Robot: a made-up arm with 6 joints. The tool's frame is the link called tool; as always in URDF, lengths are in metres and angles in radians. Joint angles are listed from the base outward.
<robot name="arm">
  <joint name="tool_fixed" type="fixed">
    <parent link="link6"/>
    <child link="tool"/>
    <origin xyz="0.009 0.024 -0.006" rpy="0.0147 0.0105 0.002"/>
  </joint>
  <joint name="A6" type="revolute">
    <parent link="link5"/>
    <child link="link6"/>
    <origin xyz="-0.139 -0.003 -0.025" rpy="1.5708 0 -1.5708"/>
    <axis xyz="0 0 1"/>
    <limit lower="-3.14" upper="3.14"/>
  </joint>
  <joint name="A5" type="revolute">
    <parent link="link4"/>
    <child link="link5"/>
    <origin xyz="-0.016 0.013 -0.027" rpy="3.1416 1.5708 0"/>
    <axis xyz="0 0 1"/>
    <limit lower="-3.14" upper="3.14"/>
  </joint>
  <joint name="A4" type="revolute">
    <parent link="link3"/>
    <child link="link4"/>
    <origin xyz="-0.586 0.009 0.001" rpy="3.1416 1.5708 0"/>
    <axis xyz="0 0 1"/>
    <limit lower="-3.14" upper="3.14"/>
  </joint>
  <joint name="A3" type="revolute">
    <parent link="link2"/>
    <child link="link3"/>
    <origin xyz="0.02 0.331 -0.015" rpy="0 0 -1.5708"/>
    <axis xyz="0 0 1"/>
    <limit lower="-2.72" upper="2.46"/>
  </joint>
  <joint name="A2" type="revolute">
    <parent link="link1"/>
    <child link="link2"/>
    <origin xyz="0.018 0.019 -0.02" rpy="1.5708 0 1.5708"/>
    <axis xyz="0 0 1"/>
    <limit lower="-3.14" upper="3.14"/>
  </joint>
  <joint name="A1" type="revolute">
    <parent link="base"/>
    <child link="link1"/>
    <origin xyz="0.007 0.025 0.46" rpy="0 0 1.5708"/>
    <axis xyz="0 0 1"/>
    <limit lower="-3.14" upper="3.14"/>
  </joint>
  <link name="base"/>
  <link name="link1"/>
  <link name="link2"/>
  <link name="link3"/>
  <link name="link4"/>
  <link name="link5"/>
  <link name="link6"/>
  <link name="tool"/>
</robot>
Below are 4 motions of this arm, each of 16 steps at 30 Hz.
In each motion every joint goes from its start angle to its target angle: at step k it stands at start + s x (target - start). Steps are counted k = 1, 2, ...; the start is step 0. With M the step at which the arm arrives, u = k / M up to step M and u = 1 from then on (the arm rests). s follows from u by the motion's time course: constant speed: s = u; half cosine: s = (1 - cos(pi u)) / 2; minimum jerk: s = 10 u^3 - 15 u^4 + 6 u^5.
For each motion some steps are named. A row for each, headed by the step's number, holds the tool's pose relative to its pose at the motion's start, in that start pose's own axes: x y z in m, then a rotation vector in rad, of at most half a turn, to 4 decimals.
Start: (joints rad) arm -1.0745 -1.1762 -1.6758 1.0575 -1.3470 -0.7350
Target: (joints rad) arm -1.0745 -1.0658 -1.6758 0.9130 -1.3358 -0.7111
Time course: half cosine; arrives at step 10
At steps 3, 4, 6, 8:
3: 0.0026 -0.0092 -0.0079 -0.0273 -0.0065 -0.0211
4: 0.0042 -0.0154 -0.0133 -0.0461 -0.0106 -0.0352
6: 0.0075 -0.0293 -0.0253 -0.0882 -0.0187 -0.0660
8: 0.0099 -0.0406 -0.0352 -0.1230 -0.0243 -0.0905

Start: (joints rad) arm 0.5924 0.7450 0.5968 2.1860 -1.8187 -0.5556
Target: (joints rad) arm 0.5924 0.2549 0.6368 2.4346 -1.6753 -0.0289
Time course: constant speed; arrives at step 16
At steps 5, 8, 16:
5: -0.0824 0.0514 -0.0595 0.0278 0.1659 0.2536
8: -0.1367 0.0769 -0.0922 0.0533 0.2662 0.4042
16: -0.2956 0.1236 -0.1670 0.1558 0.5370 0.7942

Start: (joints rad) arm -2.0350 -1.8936 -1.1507 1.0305 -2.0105 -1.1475
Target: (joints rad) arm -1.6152 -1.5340 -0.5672 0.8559 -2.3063 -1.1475
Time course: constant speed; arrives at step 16
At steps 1, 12, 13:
1: 0.0239 -0.0215 -0.0049 -0.0312 -0.0475 -0.0305
12: 0.2529 -0.3039 0.0889 -0.3515 -0.6080 -0.3382
13: 0.2672 -0.3314 0.1099 -0.3790 -0.6605 -0.3645

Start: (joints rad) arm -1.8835 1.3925 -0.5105 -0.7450 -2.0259 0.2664
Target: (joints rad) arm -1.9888 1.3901 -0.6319 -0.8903 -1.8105 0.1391
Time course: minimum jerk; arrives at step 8
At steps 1, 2, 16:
1: 0.0001 -0.0012 -0.0001 -0.0031 0.0038 -0.0027
2: 0.0007 -0.0081 -0.0005 -0.0204 0.0246 -0.0177
16: 0.0039 -0.0774 -0.0035 -0.2083 0.2308 -0.1927

